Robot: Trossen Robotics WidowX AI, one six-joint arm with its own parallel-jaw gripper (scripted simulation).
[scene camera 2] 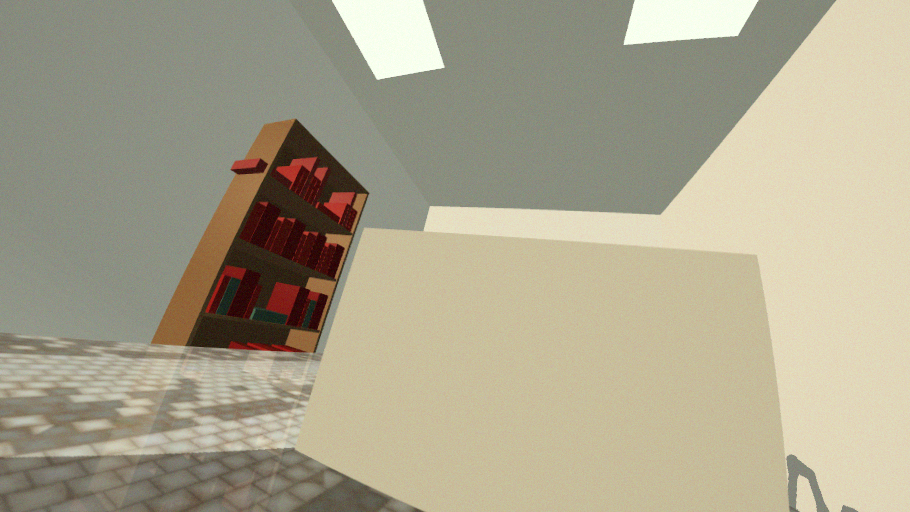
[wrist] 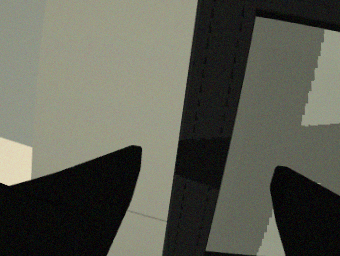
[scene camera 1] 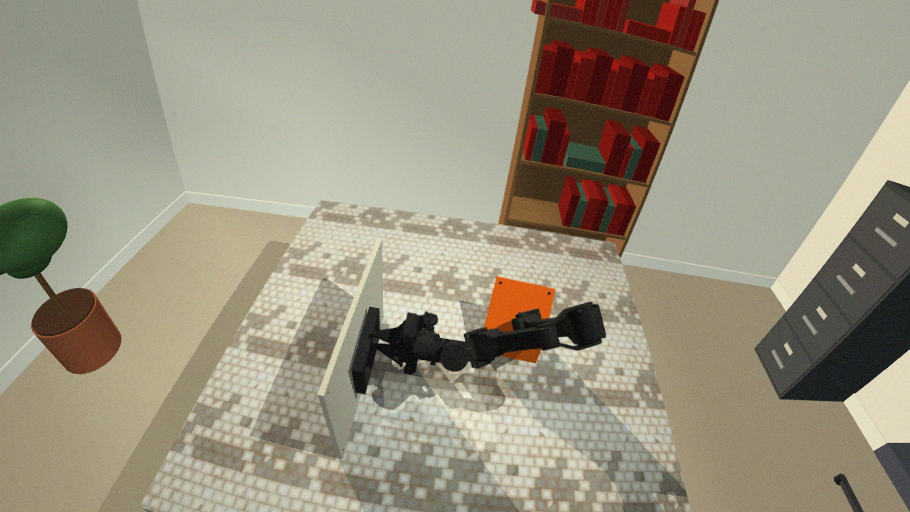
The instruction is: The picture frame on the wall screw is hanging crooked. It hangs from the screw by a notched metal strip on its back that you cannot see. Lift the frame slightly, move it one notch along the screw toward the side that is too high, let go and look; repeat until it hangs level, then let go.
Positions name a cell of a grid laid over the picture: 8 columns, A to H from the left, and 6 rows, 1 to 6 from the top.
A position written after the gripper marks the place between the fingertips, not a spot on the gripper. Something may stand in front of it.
Labels:
The gripper shows in the wrist view (E4) and in scene camera 1 (D4); in scene camera 2 it is hidden by a cream wall panel. A black picture frame shows in the wrist view (G3) and in scene camera 1 (D5); in scene camera 2 it is hidden by a cream wall panel.

